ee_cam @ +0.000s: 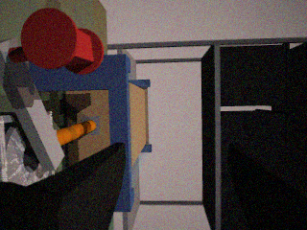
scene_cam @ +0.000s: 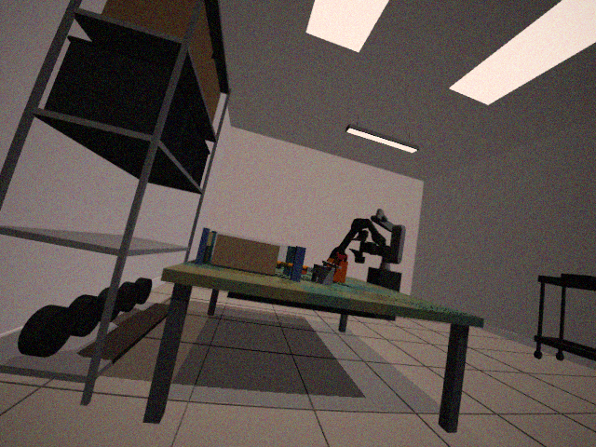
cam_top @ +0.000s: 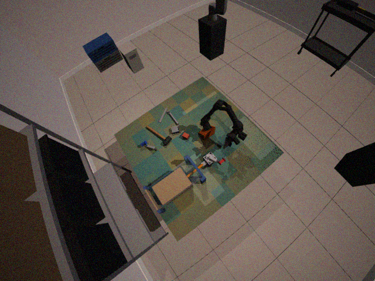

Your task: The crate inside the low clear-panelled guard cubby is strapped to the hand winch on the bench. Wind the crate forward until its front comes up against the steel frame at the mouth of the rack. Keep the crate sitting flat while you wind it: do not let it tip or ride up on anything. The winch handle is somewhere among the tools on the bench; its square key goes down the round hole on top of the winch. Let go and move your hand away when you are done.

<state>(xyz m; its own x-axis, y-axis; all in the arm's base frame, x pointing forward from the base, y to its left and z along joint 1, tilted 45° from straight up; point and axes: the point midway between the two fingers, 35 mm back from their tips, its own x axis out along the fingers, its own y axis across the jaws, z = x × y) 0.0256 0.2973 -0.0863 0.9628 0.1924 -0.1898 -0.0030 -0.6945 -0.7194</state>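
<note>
The red-knobbed crank handle is 90 mm ahead of my gripper tip, 30 mm to the left of it and 120 mm below it. The rest, counted from my gripper tip: red knob 70 mm ahead, 70 mm to the left, 100 mm below; then winch 100 mm ahead, 40 mm to the right, 200 mm below; then grey block 200 mm ahead, 510 mm to the right, 220 mm below.
</note>
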